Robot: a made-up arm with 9 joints. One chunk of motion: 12 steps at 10 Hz.
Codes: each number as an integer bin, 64 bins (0 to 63) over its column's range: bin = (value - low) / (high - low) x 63, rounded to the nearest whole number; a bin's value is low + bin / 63 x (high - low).
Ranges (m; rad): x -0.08..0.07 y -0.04..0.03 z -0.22..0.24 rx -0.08..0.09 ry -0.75..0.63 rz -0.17..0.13
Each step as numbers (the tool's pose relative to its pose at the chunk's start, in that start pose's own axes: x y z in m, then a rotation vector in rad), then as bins.
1 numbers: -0.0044 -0.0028 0.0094 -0.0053 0.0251 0.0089
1 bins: 32 33 31 28 35 38
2 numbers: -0.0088 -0.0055 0.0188 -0.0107 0.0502 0.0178
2 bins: 30 31 33 26 37 39
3 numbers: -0.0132 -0.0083 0.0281 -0.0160 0.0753 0.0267
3 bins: 28 29 34 24 38 41
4 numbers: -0.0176 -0.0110 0.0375 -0.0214 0.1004 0.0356
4 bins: 26 26 35 22 39 43
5 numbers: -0.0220 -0.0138 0.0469 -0.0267 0.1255 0.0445
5 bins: 24 24 37 20 40 45
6 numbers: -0.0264 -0.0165 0.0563 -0.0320 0.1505 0.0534
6 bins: 23 21 38 18 41 47
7 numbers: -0.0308 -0.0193 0.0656 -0.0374 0.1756 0.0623
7 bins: 21 19 39 16 42 49
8 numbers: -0.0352 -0.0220 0.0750 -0.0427 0.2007 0.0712
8 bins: 19 16 40 14 43 51
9 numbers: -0.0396 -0.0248 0.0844 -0.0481 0.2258 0.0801
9 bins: 17 14 42 12 45 53
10 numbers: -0.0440 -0.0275 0.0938 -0.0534 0.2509 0.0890
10 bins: 15 11 43 10 46 54
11 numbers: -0.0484 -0.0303 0.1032 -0.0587 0.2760 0.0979
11 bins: 13 9 44 8 47 56
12 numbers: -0.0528 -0.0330 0.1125 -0.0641 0.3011 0.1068
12 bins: 11 6 46 6 48 58
